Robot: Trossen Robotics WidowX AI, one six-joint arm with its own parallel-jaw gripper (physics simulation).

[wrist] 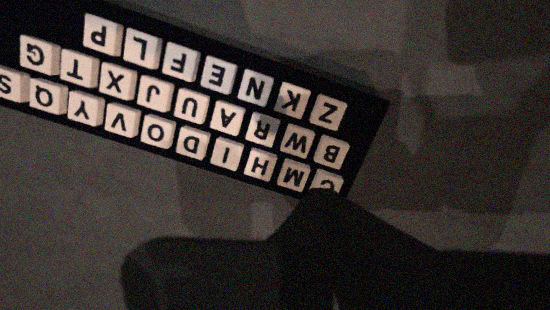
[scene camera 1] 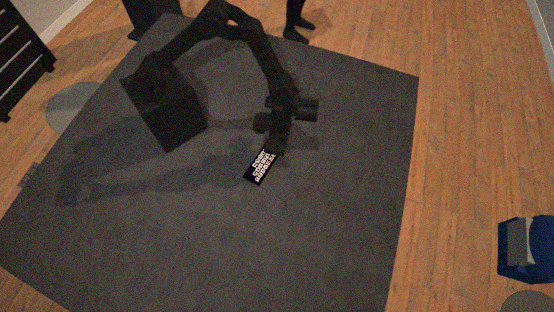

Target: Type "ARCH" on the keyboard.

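Pixels of known places: gripper, fingertip midpoint: point(wrist: 319, 198) point(scene camera 1: 279, 141); arm's base, link origin: point(scene camera 1: 150, 96).
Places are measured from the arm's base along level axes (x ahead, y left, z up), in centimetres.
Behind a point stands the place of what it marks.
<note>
The black keyboard point(scene camera 1: 261, 168) {x 35.5, y 1.8, z -21.6 cm} point(wrist: 367, 111) {x 33.5, y 14.1, z -21.6 cm} with white letter keys lies on the dark mat; its letters appear upside down in the wrist view. In that view the A key point(wrist: 228, 118) {x 35.2, y 7.8, z -21.1 cm} and R key point(wrist: 262, 128) {x 35.3, y 9.5, z -21.1 cm} are in the middle row, and the H key point(wrist: 259, 164) {x 37.1, y 9.7, z -21.1 cm} is in the lower row. The C key point(wrist: 330, 183) {x 37.3, y 13.3, z -21.1 cm} at the lower right end is partly hidden by the fingertips. My gripper point(scene camera 1: 278, 151) {x 37.1, y 12.4, z -18.7 cm} point(wrist: 319, 198) {x 37.1, y 12.4, z -18.7 cm} is shut and empty, its tips at the C key; whether they touch it cannot be told. In the scene view it covers one end of the keyboard.
The dark mat point(scene camera 1: 200, 250) {x 30.4, y -30.3, z -22.9 cm} lies under the keyboard. The arm's black base block point(scene camera 1: 175, 122) {x 5.7, y -0.1, z -10.3 cm} stands to the upper left. A person's legs and feet point(scene camera 1: 296, 34) show at the top. A black drawer unit point(scene camera 1: 40, 52) is at the left and a blue object point(scene camera 1: 545, 250) at the right.
</note>
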